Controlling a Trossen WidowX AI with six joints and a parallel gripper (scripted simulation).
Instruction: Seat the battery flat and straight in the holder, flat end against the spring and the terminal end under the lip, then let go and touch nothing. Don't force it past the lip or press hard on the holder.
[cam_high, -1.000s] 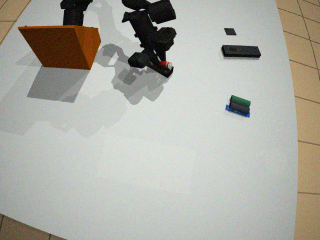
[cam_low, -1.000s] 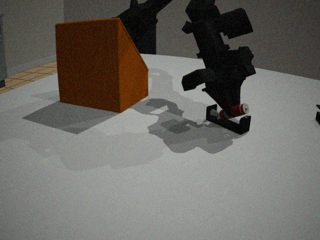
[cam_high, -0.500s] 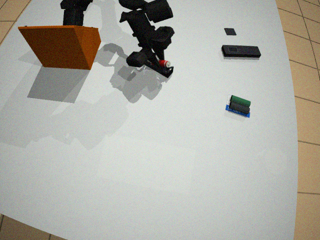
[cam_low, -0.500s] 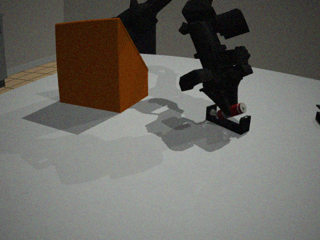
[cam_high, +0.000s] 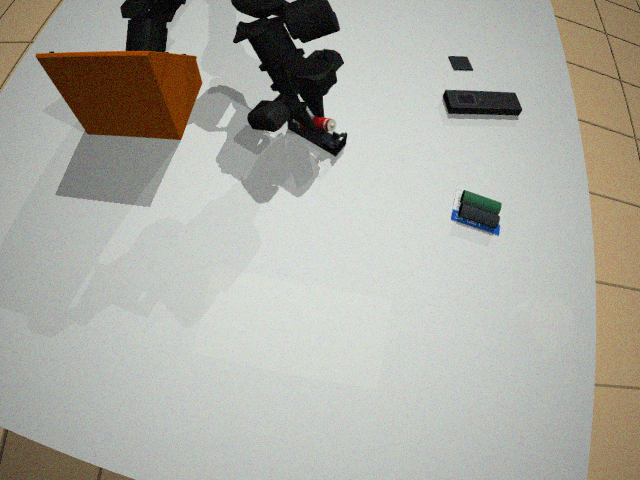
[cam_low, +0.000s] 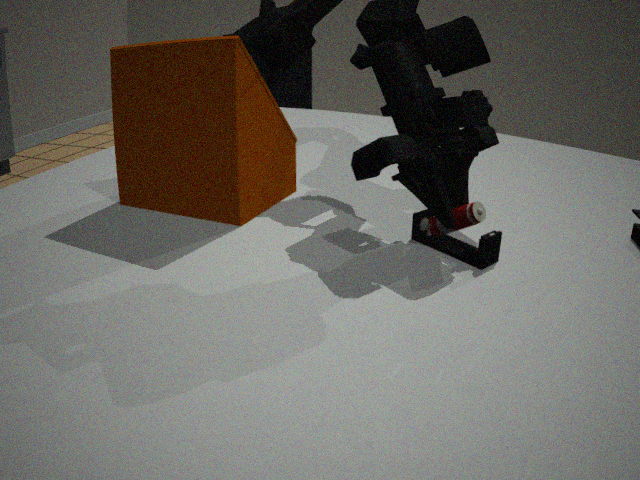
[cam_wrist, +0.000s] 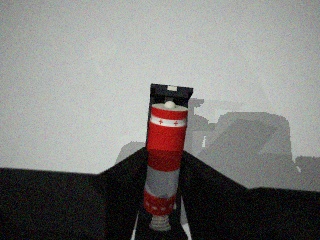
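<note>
Right now my gripper tip is 10 mm below the battery. The rest, counted from my gripper tip: small black square (230 mm ahead, 290 mm to the left, 30 mm below); then black remote control (290 mm ahead, 180 mm to the left, 10 mm below).
</note>
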